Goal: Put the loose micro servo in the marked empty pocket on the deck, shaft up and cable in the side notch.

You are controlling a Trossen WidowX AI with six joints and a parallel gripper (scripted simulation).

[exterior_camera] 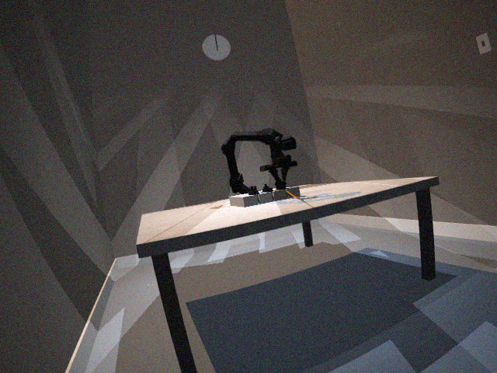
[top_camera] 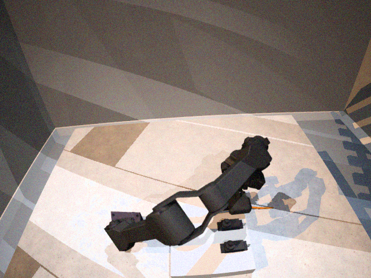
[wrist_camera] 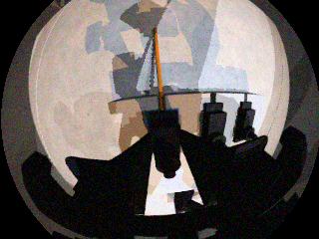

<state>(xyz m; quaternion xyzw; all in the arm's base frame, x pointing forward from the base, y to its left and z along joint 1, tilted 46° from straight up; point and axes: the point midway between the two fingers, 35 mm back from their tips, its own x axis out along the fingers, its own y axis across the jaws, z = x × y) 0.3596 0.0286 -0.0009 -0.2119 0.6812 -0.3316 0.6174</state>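
Now: the robot deck 130 mm behind my gripper tip, 60 mm to the right of it and 50 mm below it.
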